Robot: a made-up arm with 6 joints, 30 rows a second.
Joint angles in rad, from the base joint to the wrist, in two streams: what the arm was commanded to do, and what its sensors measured. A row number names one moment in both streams.
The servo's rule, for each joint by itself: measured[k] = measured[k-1] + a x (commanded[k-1-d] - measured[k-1]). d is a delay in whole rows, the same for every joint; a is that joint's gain. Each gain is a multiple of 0.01, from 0.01 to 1. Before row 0 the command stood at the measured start. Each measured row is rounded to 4 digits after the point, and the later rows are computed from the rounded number. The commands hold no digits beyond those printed.
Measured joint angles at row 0: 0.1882 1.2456 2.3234 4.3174 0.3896 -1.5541
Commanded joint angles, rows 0 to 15: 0.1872 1.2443 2.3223 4.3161 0.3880 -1.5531; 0.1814 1.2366 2.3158 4.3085 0.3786 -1.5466; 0.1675 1.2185 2.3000 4.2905 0.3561 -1.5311; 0.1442 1.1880 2.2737 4.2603 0.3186 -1.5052; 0.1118 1.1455 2.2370 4.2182 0.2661 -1.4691; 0.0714 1.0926 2.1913 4.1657 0.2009 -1.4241; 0.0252 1.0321 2.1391 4.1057 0.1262 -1.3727; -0.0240 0.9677 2.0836 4.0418 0.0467 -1.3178; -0.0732 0.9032 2.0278 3.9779 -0.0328 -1.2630; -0.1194 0.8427 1.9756 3.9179 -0.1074 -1.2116; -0.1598 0.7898 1.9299 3.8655 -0.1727 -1.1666; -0.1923 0.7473 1.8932 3.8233 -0.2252 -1.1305; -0.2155 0.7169 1.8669 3.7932 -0.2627 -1.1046; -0.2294 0.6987 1.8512 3.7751 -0.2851 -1.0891; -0.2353 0.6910 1.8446 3.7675 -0.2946 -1.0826; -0.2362 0.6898 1.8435 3.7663 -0.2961 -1.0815
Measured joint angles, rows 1 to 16: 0.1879 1.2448 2.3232 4.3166 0.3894 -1.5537; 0.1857 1.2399 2.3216 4.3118 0.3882 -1.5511; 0.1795 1.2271 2.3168 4.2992 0.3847 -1.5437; 0.1675 1.2036 2.3073 4.2762 0.3774 -1.5295; 0.1486 1.1687 2.2918 4.2420 0.3652 -1.5072; 0.1224 1.1230 2.2697 4.1970 0.3471 -1.4765; 0.0894 1.0685 2.2410 4.1431 0.3228 -1.4381; 0.0508 1.0080 2.2064 4.0833 0.2924 -1.3936; 0.0086 0.9451 2.1671 4.0211 0.2566 -1.3453; -0.0349 0.8837 2.1250 3.9602 0.2166 -1.2958; -0.0774 0.8274 2.0821 3.9043 0.1738 -1.2480; -0.1165 0.7793 2.0405 3.8565 0.1299 -1.2045; -0.1502 0.7419 2.0023 3.8192 0.0867 -1.1675; -0.1771 0.7160 1.9691 3.7932 0.0458 -1.1385; -0.1969 0.7010 1.9417 3.7780 0.0084 -1.1178; -0.2103 0.6943 1.9201 3.7711 -0.0251 -1.1044
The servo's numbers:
d 0
a 0.34 0.60 0.22 0.59 0.11 0.37

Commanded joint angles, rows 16 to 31: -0.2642 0.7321 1.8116 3.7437 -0.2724 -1.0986; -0.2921 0.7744 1.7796 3.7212 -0.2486 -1.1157; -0.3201 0.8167 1.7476 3.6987 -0.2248 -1.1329; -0.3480 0.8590 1.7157 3.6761 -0.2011 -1.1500; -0.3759 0.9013 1.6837 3.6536 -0.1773 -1.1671; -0.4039 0.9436 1.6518 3.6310 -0.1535 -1.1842; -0.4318 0.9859 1.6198 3.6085 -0.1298 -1.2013; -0.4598 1.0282 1.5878 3.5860 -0.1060 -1.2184; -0.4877 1.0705 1.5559 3.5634 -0.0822 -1.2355; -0.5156 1.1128 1.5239 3.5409 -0.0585 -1.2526; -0.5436 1.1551 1.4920 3.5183 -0.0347 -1.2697; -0.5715 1.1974 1.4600 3.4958 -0.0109 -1.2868; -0.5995 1.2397 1.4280 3.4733 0.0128 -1.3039; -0.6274 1.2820 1.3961 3.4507 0.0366 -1.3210; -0.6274 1.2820 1.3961 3.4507 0.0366 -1.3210; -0.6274 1.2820 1.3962 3.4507 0.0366 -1.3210
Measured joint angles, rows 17 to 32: -0.2286 0.7170 1.8962 3.7549 -0.0523 -1.1023; -0.2502 0.7514 1.8705 3.7350 -0.0739 -1.1073; -0.2740 0.7906 1.8435 3.7136 -0.0905 -1.1168; -0.2992 0.8316 1.8154 3.6915 -0.1027 -1.1291; -0.3253 0.8734 1.7864 3.6691 -0.1109 -1.1432; -0.3520 0.9155 1.7568 3.6466 -0.1156 -1.1584; -0.3791 0.9577 1.7267 3.6241 -0.1172 -1.1743; -0.4065 1.0000 1.6961 3.6016 -0.1160 -1.1906; -0.4341 1.0423 1.6653 3.5791 -0.1123 -1.2072; -0.4618 1.0846 1.6342 3.5566 -0.1064 -1.2240; -0.4896 1.1269 1.6029 3.5340 -0.0985 -1.2409; -0.5174 1.1692 1.5715 3.5115 -0.0889 -1.2579; -0.5453 1.2115 1.5399 3.4890 -0.0777 -1.2749; -0.5732 1.2538 1.5083 3.4664 -0.0651 -1.2920; -0.5916 1.2707 1.4836 3.4571 -0.0539 -1.3027; -0.6038 1.2775 1.4644 3.4533 -0.0439 -1.3095
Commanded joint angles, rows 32 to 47: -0.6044 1.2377 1.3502 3.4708 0.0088 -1.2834; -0.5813 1.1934 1.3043 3.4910 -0.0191 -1.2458; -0.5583 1.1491 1.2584 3.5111 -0.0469 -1.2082; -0.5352 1.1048 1.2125 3.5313 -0.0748 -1.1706; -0.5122 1.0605 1.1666 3.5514 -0.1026 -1.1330; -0.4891 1.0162 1.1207 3.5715 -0.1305 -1.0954; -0.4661 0.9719 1.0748 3.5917 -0.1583 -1.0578; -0.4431 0.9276 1.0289 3.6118 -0.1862 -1.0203; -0.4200 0.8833 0.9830 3.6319 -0.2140 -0.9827; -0.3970 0.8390 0.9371 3.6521 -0.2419 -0.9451; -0.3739 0.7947 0.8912 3.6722 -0.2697 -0.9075; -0.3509 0.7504 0.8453 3.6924 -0.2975 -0.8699; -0.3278 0.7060 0.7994 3.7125 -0.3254 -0.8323; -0.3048 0.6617 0.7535 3.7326 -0.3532 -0.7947; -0.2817 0.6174 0.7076 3.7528 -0.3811 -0.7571; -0.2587 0.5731 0.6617 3.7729 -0.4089 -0.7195
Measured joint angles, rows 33 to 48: -0.6040 1.2536 1.4393 3.4636 -0.0381 -1.2998; -0.5963 1.2175 1.4096 3.4798 -0.0360 -1.2798; -0.5834 1.1765 1.3763 3.4983 -0.0372 -1.2533; -0.5670 1.1335 1.3403 3.5178 -0.0413 -1.2227; -0.5484 1.0897 1.3021 3.5376 -0.0480 -1.1895; -0.5282 1.0456 1.2622 3.5576 -0.0571 -1.1547; -0.5071 1.0014 1.2210 3.5777 -0.0682 -1.1188; -0.4853 0.9571 1.1787 3.5978 -0.0812 -1.0824; -0.4631 0.9128 1.1356 3.6179 -0.0958 -1.0455; -0.4406 0.8685 1.0919 3.6381 -0.1119 -1.0084; -0.4179 0.8242 1.0477 3.6582 -0.1293 -0.9711; -0.3951 0.7799 1.0032 3.6784 -0.1478 -0.9337; -0.3722 0.7356 0.9584 3.6985 -0.1673 -0.8962; -0.3493 0.6913 0.9133 3.7186 -0.1877 -0.8586; -0.3263 0.6470 0.8680 3.7388 -0.2090 -0.8210; -0.3033 0.6027 0.8226 3.7589 -0.2310 -0.7834
